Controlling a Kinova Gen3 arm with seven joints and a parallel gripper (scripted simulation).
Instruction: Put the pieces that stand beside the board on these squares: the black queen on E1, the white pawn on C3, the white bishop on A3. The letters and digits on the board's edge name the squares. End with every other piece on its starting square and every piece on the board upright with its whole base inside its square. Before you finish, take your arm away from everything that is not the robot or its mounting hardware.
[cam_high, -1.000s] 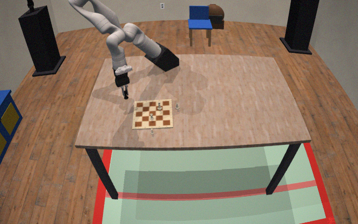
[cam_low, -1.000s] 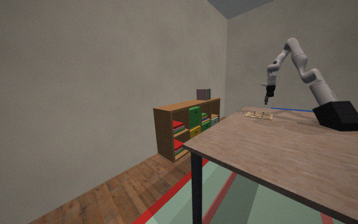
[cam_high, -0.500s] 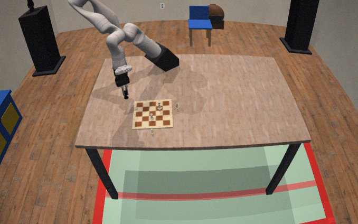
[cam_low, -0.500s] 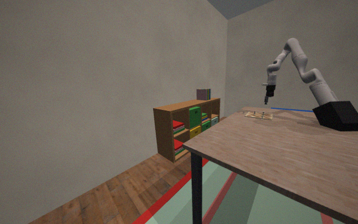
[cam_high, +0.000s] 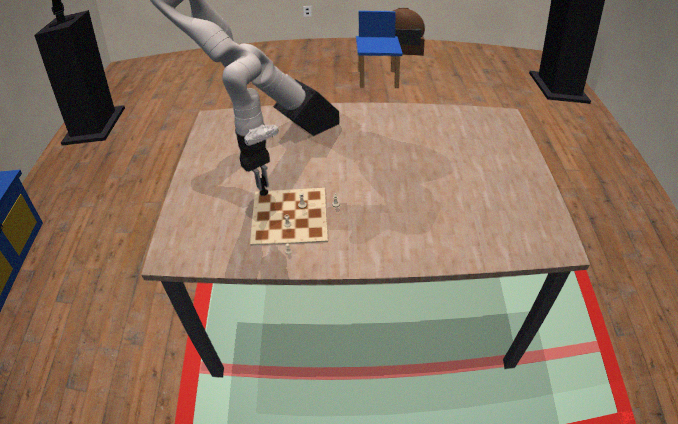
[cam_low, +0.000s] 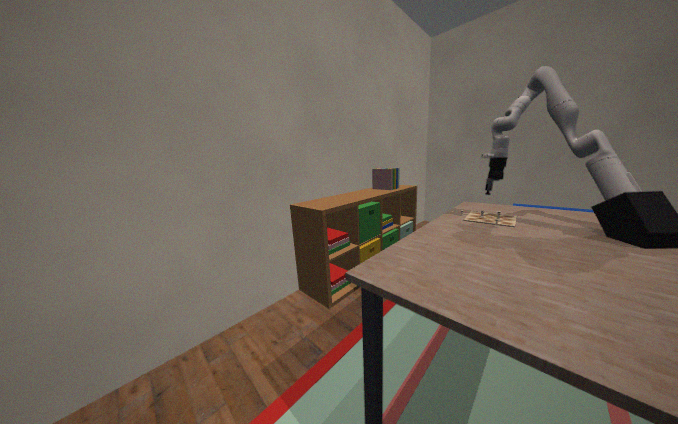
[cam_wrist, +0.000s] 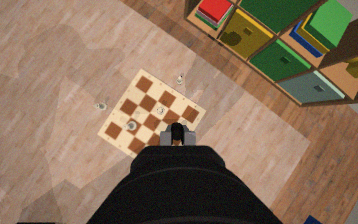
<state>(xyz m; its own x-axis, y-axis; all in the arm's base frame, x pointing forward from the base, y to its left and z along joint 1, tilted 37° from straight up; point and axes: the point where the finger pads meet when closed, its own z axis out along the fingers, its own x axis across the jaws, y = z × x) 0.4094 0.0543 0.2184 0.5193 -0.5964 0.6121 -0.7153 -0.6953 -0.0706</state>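
Now: hand 110 mm short of the white pawn, 60 mm to the right of it and 150 mm above it. From my hand the other things lie so: black queen (10 mm below); then chessboard (30 mm behind, 60 mm to the left, 160 mm below).
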